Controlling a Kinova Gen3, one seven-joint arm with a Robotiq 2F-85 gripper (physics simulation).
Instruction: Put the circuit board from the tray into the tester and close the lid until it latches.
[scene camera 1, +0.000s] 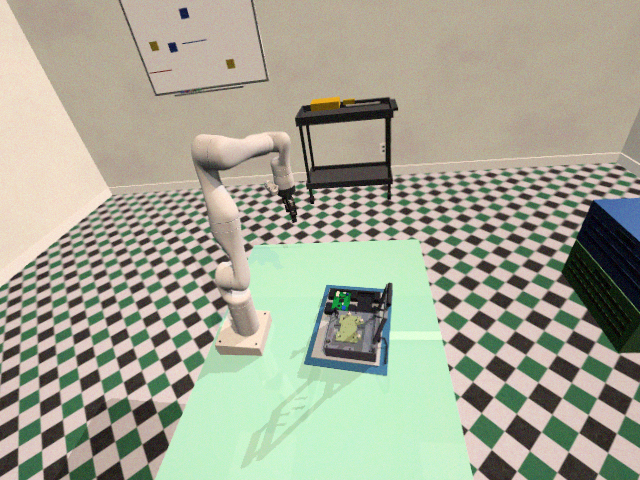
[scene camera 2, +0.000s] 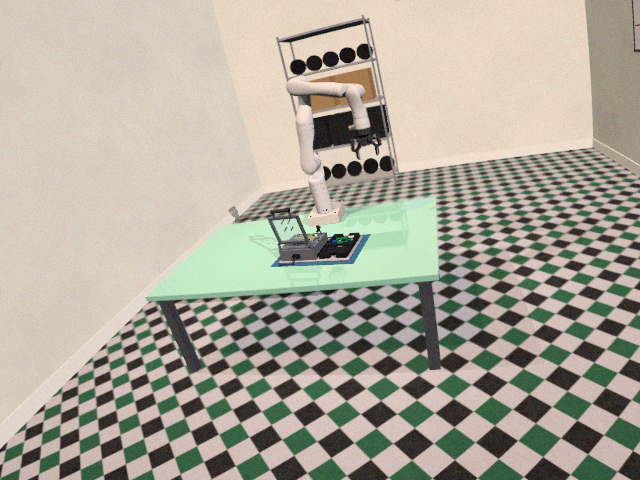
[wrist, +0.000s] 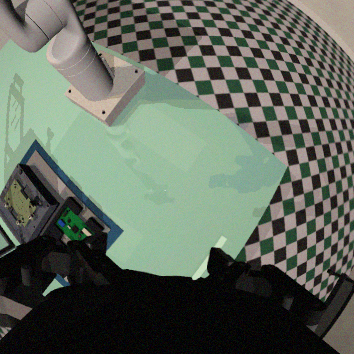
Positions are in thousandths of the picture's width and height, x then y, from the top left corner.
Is my gripper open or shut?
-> Open.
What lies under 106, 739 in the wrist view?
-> My gripper.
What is my gripper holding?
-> Nothing.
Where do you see a tester lid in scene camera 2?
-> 451, 478
